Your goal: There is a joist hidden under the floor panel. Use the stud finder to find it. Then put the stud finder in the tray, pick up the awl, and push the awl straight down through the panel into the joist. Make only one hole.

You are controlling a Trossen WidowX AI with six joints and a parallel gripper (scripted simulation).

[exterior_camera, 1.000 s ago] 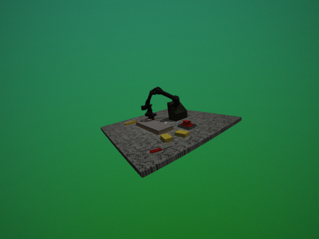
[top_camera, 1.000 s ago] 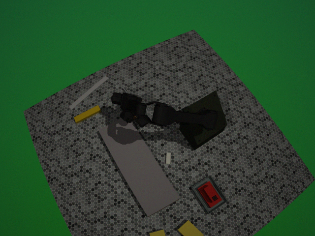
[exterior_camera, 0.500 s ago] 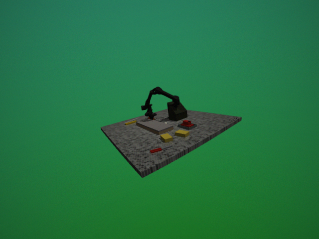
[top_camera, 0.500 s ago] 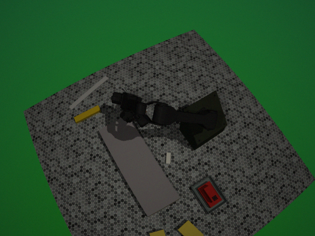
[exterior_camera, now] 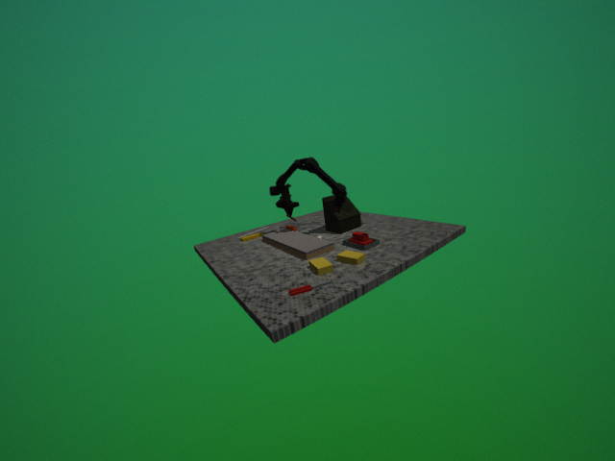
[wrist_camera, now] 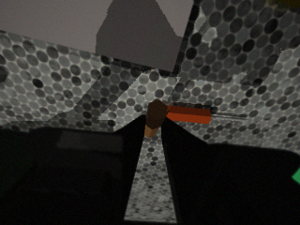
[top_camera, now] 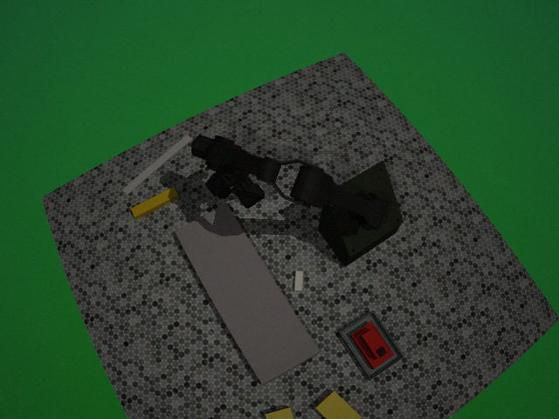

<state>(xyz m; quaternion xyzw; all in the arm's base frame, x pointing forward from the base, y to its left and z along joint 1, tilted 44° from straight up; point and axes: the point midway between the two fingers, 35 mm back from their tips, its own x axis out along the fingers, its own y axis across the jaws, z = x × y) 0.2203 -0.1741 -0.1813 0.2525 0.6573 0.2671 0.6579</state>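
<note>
Right now my gripper tip is 40 mm past the awl and 30 mm above it. The rest, counted from my gripper tip: yellow bar: 220 mm ahead, 180 mm to the right, 110 mm below; orange-handled tool: 130 mm to the right, 100 mm below, 40 mm behind; small white block: 290 mm to the left, 110 mm below.
</note>
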